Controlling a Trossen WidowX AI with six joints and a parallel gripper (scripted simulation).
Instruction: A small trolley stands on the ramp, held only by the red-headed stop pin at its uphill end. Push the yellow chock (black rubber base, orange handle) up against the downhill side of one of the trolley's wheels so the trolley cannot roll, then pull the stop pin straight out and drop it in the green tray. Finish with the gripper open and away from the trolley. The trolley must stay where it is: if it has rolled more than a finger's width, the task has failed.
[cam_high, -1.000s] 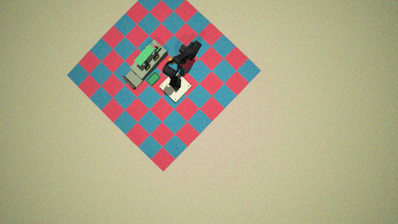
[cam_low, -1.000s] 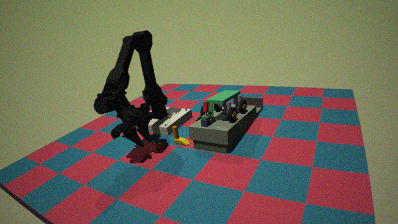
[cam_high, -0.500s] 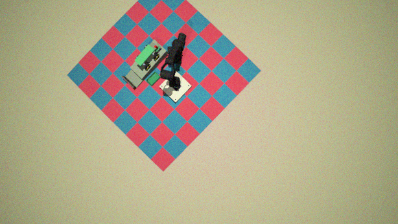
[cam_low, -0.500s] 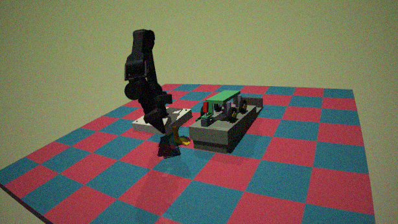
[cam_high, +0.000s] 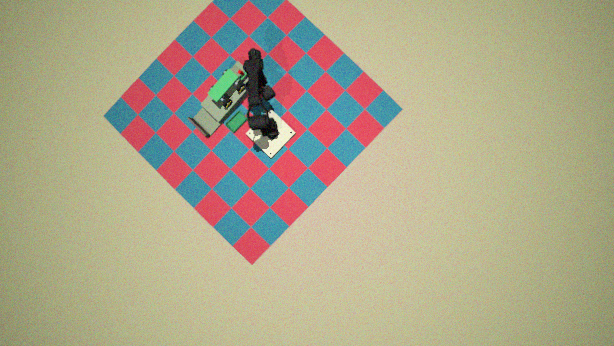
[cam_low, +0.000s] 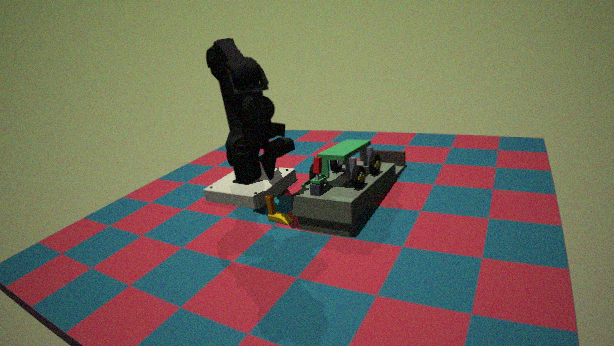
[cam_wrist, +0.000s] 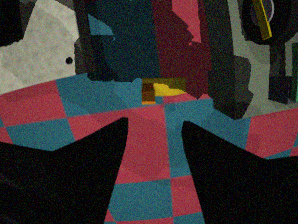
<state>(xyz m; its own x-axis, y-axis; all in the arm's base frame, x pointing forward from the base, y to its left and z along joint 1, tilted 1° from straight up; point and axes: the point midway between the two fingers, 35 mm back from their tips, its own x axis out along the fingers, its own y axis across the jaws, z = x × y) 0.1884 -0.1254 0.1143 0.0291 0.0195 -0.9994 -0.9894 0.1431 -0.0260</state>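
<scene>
My gripper tip is 100 mm above the yellow chock and 20 mm short of it. Round my gripper tip: red-headed stop pin 130 mm ahead, 20 mm to the left, 10 mm above; then green-topped trolley 150 mm ahead, 140 mm to the left; then green tray 230 mm to the left, 120 mm below, 10 mm ahead.
</scene>
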